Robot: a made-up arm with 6 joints. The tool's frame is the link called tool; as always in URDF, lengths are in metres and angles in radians. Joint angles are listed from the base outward.
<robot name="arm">
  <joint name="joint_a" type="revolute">
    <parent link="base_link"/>
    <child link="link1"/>
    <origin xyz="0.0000 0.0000 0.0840" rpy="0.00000 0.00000 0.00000"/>
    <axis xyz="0 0 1"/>
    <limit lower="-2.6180" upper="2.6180"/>
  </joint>
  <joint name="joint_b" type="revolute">
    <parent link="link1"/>
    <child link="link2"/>
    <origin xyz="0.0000 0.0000 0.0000" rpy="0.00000 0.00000 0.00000"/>
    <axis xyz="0.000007 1 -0.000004"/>
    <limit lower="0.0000" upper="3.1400"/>
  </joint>
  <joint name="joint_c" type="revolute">
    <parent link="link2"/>
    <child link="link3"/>
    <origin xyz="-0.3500 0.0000 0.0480" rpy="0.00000 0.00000 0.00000"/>
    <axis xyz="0.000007 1 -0.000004"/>
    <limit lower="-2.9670" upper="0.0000"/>
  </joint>
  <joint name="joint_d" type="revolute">
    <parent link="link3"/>
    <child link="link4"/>
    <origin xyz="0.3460 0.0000 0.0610" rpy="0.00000 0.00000 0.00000"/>
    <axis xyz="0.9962 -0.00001 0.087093"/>
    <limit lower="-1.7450" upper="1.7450"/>
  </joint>
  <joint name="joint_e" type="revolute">
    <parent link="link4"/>
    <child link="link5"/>
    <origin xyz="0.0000 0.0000 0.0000" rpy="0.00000 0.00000 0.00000"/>
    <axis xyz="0.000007 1 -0.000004"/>
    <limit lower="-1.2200" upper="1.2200"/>
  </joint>
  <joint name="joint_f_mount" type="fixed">
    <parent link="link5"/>
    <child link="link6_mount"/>
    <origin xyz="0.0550 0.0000 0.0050" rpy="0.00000 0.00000 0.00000"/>
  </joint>
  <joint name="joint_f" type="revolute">
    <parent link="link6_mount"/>
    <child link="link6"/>
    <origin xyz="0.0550 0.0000 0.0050" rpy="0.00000 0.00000 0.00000"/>
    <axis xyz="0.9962 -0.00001 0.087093"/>
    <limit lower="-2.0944" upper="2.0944"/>
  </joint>
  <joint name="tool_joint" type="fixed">
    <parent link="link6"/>
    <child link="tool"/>
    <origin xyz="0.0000 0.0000 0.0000" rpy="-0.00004 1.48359 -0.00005"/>
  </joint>
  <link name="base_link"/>
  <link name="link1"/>
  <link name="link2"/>
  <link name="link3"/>
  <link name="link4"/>
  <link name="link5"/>
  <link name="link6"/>
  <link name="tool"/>
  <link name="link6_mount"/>
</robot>
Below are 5 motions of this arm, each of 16 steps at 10 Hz.
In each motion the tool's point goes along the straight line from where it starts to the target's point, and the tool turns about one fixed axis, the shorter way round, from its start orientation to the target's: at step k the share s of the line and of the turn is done. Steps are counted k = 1, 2, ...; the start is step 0. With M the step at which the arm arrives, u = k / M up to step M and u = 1 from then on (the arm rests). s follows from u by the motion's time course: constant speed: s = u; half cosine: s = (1 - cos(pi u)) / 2; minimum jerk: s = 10 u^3 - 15 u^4 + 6 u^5.
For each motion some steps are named. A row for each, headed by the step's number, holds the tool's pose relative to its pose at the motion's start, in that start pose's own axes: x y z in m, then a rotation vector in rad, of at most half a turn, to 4 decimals.
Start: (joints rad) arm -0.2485 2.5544 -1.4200 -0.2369 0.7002 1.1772
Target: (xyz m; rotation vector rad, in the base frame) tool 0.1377 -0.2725 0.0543 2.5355 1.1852 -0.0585
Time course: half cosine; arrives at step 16
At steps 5, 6, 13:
5: -0.0037 -0.0904 -0.0280 -0.0776 -0.0379 0.2359
6: -0.0051 -0.1255 -0.0389 -0.1077 -0.0526 0.3276
13: -0.0151 -0.3724 -0.1155 -0.3196 -0.1561 0.9720

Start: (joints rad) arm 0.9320 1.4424 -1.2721 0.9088 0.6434 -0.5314
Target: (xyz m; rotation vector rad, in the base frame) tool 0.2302 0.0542 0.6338 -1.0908 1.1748 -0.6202
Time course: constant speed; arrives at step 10
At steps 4, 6, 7, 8, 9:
4: -0.0343 0.0022 -0.1601 0.5073 -0.0191 -0.4846
6: -0.0514 0.0034 -0.2401 0.7610 -0.0287 -0.7269
7: -0.0600 0.0039 -0.2801 0.8878 -0.0335 -0.8480
8: -0.0685 0.0045 -0.3201 1.0147 -0.0383 -0.9692
9: -0.0771 0.0050 -0.3601 1.1415 -0.0431 -1.0903

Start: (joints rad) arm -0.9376 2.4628 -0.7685 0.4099 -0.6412 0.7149
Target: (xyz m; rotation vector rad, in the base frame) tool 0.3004 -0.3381 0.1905 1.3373 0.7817 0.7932
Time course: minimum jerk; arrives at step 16
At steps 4, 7, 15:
4: -0.0130 0.0231 -0.0289 -0.1260 0.0273 0.0380
7: -0.0483 0.0858 -0.1071 -0.4675 0.1014 0.1411
15: -0.1254 0.2230 -0.2782 -1.2148 0.2634 0.3665

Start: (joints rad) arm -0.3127 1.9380 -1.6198 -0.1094 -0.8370 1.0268
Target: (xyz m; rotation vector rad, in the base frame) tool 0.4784 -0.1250 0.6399 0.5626 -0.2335 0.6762
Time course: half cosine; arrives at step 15
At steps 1, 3, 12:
1: -0.0015 0.0024 0.0004 -0.0036 -0.0103 0.0032
3: -0.0130 0.0210 0.0038 -0.0314 -0.0899 0.0282
12: -0.1232 0.1987 0.0357 -0.2978 -0.8518 0.2675

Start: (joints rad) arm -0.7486 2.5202 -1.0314 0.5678 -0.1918 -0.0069
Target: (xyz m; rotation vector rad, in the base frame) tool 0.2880 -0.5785 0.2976 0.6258 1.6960 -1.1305
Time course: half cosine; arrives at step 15
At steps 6, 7, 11, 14, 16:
6: -0.1402 -0.0180 -0.1337 0.0475 -0.3911 -0.1935
7: -0.1817 -0.0233 -0.1733 0.0615 -0.5069 -0.2508
11: -0.3388 -0.0434 -0.3229 0.1147 -0.9448 -0.4675
14: -0.4015 -0.0514 -0.3827 0.1360 -1.1197 -0.5541
16: -0.4059 -0.0520 -0.3870 0.1375 -1.1321 -0.5602

